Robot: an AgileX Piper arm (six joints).
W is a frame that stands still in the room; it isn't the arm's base.
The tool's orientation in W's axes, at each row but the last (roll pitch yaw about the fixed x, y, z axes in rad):
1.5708 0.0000 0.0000
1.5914 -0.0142 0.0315
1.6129 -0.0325 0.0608
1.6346 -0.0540 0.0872
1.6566 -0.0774 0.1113
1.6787 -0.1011 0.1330
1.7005 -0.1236 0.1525
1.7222 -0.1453 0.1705
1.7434 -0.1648 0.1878
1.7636 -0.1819 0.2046
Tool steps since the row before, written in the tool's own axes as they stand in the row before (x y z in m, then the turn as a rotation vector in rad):
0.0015 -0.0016 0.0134 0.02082 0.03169 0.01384
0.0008 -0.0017 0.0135 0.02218 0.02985 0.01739
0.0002 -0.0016 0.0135 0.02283 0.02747 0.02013
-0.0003 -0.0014 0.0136 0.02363 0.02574 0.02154
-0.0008 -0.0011 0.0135 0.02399 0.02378 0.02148
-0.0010 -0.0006 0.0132 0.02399 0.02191 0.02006
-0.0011 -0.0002 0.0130 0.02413 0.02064 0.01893
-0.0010 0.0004 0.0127 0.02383 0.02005 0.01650
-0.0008 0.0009 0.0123 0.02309 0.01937 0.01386
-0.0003 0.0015 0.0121 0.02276 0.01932 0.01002
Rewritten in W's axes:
0.0015 -0.0134 -0.0016 0.02082 -0.01384 0.03169
0.0013 -0.0134 -0.0020 0.02232 -0.01731 0.02980
0.0011 -0.0134 -0.0022 0.02321 -0.01990 0.02733
0.0010 -0.0134 -0.0023 0.02421 -0.02111 0.02555
0.0009 -0.0133 -0.0023 0.02469 -0.02082 0.02364
0.0009 -0.0130 -0.0021 0.02465 -0.01920 0.02194
0.0011 -0.0128 -0.0020 0.02473 -0.01789 0.02086
0.0014 -0.0126 -0.0016 0.02404 -0.01548 0.02060
0.0017 -0.0122 -0.0013 0.02286 -0.01294 0.02026
0.0023 -0.0119 -0.0009 0.02165 -0.00933 0.02088

